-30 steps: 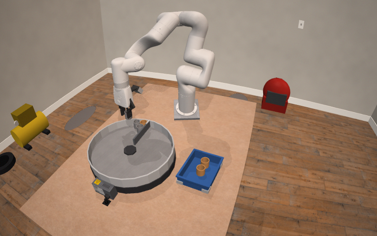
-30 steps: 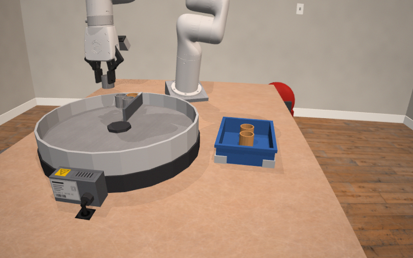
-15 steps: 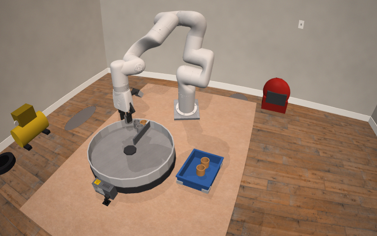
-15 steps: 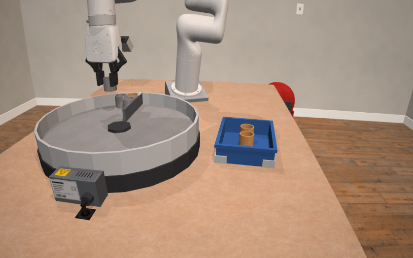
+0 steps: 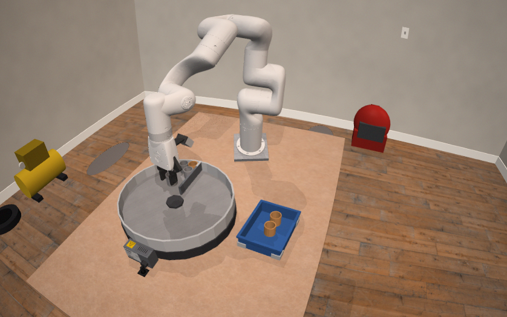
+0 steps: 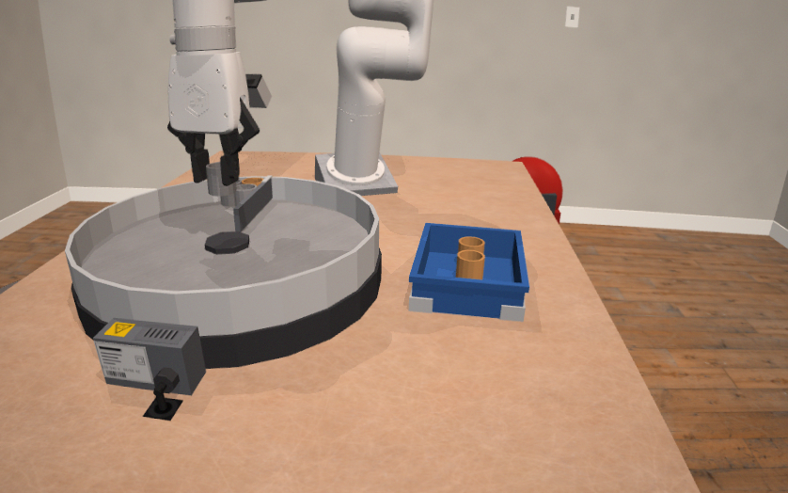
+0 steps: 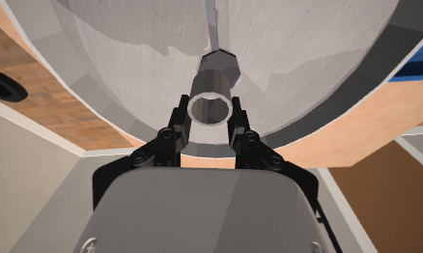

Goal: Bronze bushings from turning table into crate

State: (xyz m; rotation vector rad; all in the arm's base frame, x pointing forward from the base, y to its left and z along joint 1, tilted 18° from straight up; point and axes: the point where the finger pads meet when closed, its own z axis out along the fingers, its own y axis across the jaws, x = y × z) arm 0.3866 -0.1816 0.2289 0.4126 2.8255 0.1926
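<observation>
Right now my hand is 10 mm short of the turning table, 10 mm to the right of it and 110 mm above it. Also, from my hand: blue crate 10 mm ahead, 350 mm to the left, 140 mm below.
</observation>
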